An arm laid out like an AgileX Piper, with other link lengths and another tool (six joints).
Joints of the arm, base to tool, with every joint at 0 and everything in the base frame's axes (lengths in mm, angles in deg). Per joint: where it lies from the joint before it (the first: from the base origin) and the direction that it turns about. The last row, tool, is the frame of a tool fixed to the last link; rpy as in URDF.
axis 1: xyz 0 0 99.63 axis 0 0 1
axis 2: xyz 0 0 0 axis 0 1 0
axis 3: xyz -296.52 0 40.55 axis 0 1 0
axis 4: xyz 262.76 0 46.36 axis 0.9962 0 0.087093
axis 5: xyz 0 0 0 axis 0 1 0
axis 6: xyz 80.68 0 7.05 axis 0.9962 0 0.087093
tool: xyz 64.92 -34 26.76 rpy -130.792 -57.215 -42.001
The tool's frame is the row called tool.
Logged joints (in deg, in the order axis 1, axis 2, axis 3, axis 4, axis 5, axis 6), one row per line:
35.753 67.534 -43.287 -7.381 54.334 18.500
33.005 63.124 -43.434 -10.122 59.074 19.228
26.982 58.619 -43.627 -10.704 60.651 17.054
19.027 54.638 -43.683 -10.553 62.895 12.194
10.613 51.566 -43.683 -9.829 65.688 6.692
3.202 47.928 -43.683 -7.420 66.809 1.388
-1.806 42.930 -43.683 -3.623 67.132 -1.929
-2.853 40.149 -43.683 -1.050 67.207 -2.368
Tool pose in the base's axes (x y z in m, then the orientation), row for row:
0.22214 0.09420 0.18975 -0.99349 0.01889 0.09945 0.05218
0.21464 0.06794 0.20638 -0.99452 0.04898 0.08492 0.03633
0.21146 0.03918 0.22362 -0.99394 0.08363 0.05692 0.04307
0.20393 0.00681 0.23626 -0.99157 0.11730 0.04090 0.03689
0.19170 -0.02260 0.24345 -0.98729 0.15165 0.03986 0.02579
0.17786 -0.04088 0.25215 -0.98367 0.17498 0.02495 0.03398
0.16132 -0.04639 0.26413 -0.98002 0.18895 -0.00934 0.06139
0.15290 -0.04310 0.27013 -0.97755 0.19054 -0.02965 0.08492
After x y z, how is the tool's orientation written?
As a quaternion, x y z w.
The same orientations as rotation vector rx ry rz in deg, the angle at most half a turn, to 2 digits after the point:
-173.12 3.29 17.33
-174.99 8.62 14.94
-174.16 14.65 9.97
-174.41 20.63 7.19
-174.85 26.86 7.06
-173.33 30.83 4.40
-169.83 32.74 -1.62
-167.04 32.56 -5.07

